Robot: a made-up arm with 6 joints.
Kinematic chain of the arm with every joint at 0, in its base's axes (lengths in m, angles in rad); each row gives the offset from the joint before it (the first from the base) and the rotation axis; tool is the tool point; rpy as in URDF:
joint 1: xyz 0 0 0.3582 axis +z
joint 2: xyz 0 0 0 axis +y
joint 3: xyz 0.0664 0 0.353 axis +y
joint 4: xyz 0.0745 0 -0.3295 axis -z
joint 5: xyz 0 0 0 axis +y
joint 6: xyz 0.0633 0 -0.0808 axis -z
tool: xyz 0 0 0 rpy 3.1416 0 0
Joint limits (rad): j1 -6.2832..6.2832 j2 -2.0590..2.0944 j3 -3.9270..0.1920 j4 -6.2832..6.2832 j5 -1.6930..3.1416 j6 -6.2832..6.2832
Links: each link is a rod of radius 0.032 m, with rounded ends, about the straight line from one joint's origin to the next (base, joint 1, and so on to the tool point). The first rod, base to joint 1, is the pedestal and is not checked.
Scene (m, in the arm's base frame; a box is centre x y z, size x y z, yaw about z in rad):
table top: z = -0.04
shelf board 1: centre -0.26 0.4 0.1 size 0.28 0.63 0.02 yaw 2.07
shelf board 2: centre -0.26 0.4 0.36 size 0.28 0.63 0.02 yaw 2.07
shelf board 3: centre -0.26 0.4 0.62 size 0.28 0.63 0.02 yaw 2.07
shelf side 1: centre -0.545 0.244 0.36 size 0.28 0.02 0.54 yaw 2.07
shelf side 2: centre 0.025 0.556 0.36 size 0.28 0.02 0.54 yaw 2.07
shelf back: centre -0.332 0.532 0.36 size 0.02 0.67 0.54 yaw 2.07
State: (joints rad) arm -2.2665 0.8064 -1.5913 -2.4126 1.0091 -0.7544
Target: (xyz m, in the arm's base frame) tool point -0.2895 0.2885 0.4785
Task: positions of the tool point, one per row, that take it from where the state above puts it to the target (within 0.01 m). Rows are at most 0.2 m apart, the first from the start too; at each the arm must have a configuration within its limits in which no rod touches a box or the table.
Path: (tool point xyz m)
1: -0.5166 -0.3305 0.3959
2: -0.5141 -0.1549 0.4501
3: -0.4493 -0.0036 0.4830
4: -0.3414 0.1023 0.4927
5: -0.2157 0.1532 0.4785
6: -0.2582 0.2148 0.4869
7: -0.2895 0.2885 0.4785

